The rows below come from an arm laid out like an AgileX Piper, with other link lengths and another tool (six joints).
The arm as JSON. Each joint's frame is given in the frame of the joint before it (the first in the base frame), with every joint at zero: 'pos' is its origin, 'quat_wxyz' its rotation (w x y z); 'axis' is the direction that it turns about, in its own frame. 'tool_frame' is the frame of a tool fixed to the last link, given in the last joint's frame.
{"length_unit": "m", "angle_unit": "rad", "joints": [
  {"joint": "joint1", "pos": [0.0, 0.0, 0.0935], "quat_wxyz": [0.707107, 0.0, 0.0, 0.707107], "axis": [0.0, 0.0, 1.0]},
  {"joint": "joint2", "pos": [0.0, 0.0, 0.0], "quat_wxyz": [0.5, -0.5, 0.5, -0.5], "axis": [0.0, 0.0, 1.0]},
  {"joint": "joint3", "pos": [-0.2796, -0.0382, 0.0], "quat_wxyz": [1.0, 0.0, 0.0, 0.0], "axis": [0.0, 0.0, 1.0]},
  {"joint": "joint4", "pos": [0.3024, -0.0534, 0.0], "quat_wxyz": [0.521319, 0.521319, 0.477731, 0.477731], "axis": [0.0, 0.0, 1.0]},
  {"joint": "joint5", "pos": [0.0, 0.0, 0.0], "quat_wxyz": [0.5, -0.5, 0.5, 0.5], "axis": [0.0, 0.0, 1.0]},
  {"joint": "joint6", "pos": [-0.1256, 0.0, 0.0], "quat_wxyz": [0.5, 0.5, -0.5, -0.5], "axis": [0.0, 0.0, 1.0]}
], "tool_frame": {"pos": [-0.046, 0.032, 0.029], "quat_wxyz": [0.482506, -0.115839, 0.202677, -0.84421]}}
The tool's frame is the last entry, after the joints.
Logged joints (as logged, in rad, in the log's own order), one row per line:
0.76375 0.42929 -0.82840 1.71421 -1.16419 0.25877
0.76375 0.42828 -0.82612 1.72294 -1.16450 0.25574
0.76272 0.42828 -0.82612 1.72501 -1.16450 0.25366
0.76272 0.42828 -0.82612 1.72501 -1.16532 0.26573
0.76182 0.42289 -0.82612 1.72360 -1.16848 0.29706
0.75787 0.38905 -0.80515 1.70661 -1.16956 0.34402
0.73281 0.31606 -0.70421 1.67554 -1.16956 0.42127
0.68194 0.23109 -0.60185 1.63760 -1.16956 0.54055
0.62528 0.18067 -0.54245 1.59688 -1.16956 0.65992
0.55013 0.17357 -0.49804 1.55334 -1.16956 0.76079
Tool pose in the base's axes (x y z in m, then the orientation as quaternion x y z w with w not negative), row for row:
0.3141 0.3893 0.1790 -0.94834 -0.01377 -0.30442 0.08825
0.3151 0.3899 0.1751 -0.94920 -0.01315 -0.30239 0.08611
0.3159 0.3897 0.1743 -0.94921 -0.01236 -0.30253 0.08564
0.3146 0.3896 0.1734 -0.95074 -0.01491 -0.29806 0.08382
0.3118 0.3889 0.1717 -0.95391 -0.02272 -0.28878 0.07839
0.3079 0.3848 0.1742 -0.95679 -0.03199 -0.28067 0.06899
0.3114 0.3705 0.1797 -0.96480 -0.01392 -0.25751 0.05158
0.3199 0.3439 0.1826 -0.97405 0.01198 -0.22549 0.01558
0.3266 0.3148 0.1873 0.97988 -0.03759 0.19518 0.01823
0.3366 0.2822 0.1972 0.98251 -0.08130 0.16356 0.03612
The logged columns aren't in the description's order. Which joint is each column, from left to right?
Columns, left to right: joint1, joint4, joint6, joint2, joint3, joint5.
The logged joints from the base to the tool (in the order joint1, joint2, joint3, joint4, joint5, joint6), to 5 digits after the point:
0.76375 1.71421 -1.16419 0.42929 0.25877 -0.82840
0.76375 1.72294 -1.16450 0.42828 0.25574 -0.82612
0.76272 1.72501 -1.16450 0.42828 0.25366 -0.82612
0.76272 1.72501 -1.16532 0.42828 0.26573 -0.82612
0.76182 1.72360 -1.16848 0.42289 0.29706 -0.82612
0.75787 1.70661 -1.16956 0.38905 0.34402 -0.80515
0.73281 1.67554 -1.16956 0.31606 0.42127 -0.70421
0.68194 1.63760 -1.16956 0.23109 0.54055 -0.60185
0.62528 1.59688 -1.16956 0.18067 0.65992 -0.54245
0.55013 1.55334 -1.16956 0.17357 0.76079 -0.49804

